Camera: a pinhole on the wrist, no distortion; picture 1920 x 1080 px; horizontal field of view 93.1 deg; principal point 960.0 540.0 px. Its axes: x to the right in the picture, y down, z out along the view. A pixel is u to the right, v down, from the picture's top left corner.
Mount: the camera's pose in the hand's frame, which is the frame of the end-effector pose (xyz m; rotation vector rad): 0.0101 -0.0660 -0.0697 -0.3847 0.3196 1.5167
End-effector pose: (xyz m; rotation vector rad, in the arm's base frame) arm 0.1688 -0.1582 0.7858 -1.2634 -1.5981 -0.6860
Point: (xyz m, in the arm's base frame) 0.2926 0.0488 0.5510
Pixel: 1224 845
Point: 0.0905 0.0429 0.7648
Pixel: 734 320
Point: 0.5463 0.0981 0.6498
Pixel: 1757 609
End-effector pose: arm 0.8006 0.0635 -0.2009 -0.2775 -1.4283 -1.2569
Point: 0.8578 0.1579 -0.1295
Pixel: 1468 589
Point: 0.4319 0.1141 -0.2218
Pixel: outside the picture
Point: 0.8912 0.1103 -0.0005
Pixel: 1831 60
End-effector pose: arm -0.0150 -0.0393 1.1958 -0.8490 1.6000 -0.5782
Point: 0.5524 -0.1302 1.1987
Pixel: 298 441
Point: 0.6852 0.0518 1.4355
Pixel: 138 923
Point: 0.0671 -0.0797 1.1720
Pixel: 801 317
